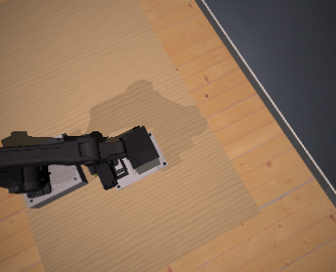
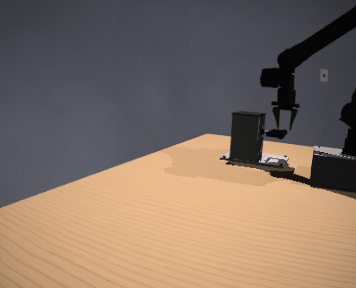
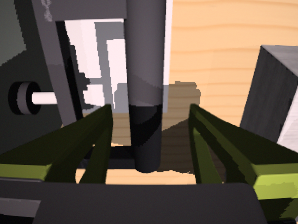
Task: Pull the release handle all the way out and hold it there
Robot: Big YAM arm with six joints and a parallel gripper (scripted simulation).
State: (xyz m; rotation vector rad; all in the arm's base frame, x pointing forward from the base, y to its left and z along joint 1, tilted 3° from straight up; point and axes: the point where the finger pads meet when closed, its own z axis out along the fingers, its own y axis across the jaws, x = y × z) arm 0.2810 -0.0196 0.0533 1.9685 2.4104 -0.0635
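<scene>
Now: the baseplate 10 cm ahead of my hand, 2 cm to the left of it and 13 cm below it.
</scene>
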